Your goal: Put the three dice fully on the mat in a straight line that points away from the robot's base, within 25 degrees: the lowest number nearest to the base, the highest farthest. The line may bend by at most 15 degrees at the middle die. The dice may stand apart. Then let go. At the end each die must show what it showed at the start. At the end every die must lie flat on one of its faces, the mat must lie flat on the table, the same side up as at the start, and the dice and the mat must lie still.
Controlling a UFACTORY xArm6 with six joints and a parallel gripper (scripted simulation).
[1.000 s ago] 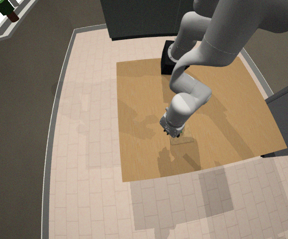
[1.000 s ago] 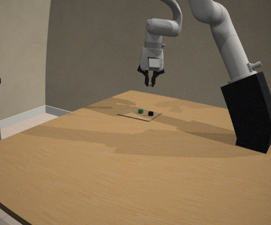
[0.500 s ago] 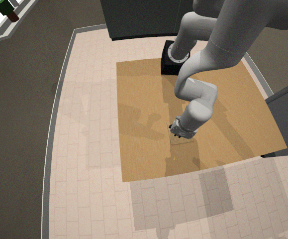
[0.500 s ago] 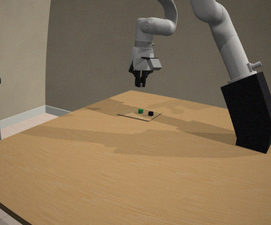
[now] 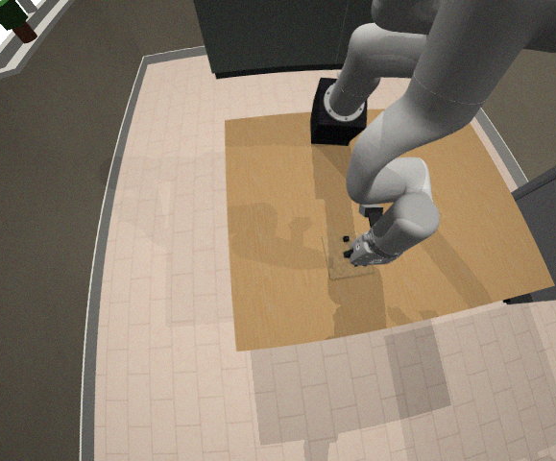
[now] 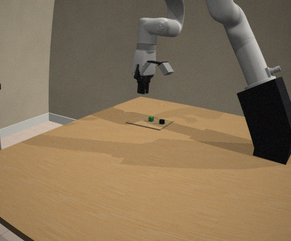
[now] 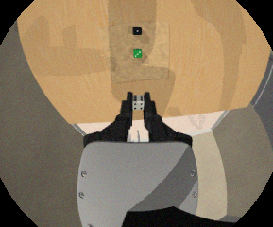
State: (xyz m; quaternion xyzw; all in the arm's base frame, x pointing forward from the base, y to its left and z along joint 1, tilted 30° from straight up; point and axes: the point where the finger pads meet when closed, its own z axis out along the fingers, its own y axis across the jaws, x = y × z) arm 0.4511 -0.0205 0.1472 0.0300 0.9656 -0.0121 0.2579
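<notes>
Now: the green die 50 mm behind my hand, 10 mm to the left of it and 110 mm below it. Also, from my hand: white die (10 mm below); then thin tan mat (50 mm behind, 10 mm to the left, 120 mm below); then black die (90 mm behind, 10 mm to the left, 110 mm below).
</notes>
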